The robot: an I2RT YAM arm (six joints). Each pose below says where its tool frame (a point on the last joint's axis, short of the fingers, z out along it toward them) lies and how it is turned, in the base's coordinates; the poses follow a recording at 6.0 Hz.
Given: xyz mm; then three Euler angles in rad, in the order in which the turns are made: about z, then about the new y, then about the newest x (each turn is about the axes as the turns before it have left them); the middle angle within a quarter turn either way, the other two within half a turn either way.
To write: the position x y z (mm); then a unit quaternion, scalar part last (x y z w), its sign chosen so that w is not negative. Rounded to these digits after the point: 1 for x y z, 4 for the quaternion.
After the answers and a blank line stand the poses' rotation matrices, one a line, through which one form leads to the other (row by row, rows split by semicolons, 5 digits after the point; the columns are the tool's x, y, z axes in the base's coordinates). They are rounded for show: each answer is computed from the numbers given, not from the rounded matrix.
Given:
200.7 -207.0 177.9 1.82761 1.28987 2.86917
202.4 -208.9 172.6 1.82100 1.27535 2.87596
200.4 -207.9 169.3 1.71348 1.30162 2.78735
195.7 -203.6 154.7 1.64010 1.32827 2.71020
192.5 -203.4 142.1 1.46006 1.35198 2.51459
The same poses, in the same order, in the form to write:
200.7 -207.0 177.9 0.4189 0.6768 -0.2778 0.5379
202.4 -208.9 172.6 0.4262 0.6774 -0.2779 0.5313
200.4 -207.9 169.3 0.4322 0.6617 -0.2846 0.5425
195.7 -203.6 154.7 0.4283 0.6524 -0.2875 0.5552
192.5 -203.4 142.1 0.4243 0.6387 -0.2831 0.5762

-0.07042 0.86587 0.49528; 0.26815 0.49467 -0.82668; -0.96080 0.07460 -0.26702
-0.07209 0.87270 0.48291; 0.28210 0.48224 -0.82937; -0.95667 0.07644 -0.28095
-0.03782 0.88083 0.47192; 0.26324 0.46436 -0.84562; -0.96399 0.09225 -0.24943
-0.01663 0.87810 0.47820; 0.23958 0.46783 -0.85073; -0.97073 0.10042 -0.21815
0.02399 0.86812 0.49577; 0.21574 0.47973 -0.85048; -0.97616 0.12736 -0.17578

